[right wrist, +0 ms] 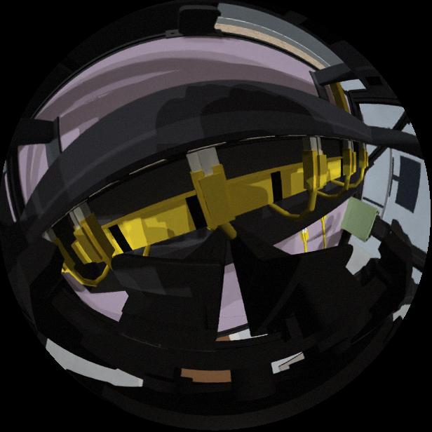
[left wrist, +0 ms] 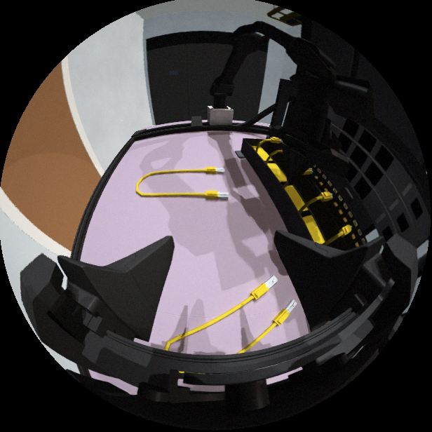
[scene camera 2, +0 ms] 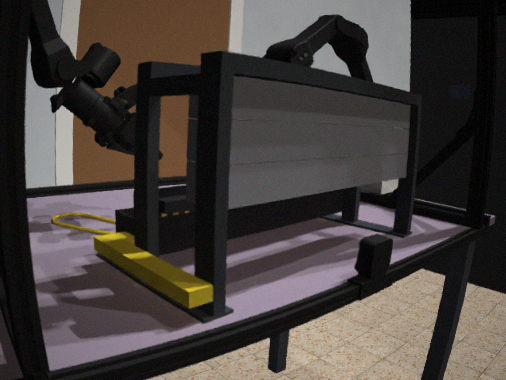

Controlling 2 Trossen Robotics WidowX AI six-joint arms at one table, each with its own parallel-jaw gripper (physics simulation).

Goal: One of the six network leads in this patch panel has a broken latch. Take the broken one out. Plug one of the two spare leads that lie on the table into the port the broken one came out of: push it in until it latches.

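The dark patch panel [left wrist: 257, 172] [right wrist: 280, 107] holds a row of yellow leads with clear plugs. One lead [right wrist: 212, 197] stands at the middle of the row in the right wrist view. My right gripper [right wrist: 226, 229] is shut at the thin cable end of this lead, with its plug at the panel. My left gripper [left wrist: 224, 239] is open and empty above the table. One spare lead [left wrist: 260, 291] lies below its fingers. The other spare lead [left wrist: 172, 194] lies in a U shape farther off. I cannot tell which latch is broken.
A dark rack frame [scene camera 2: 212, 150] with grey boards [scene camera 2: 320, 140] stands over the panel. A yellow bar [scene camera 2: 155, 270] lies at its foot. Neighbouring leads [right wrist: 92, 240] [right wrist: 314, 165] stand on both sides of the right gripper. A white box [left wrist: 220, 116] is at the far table edge.
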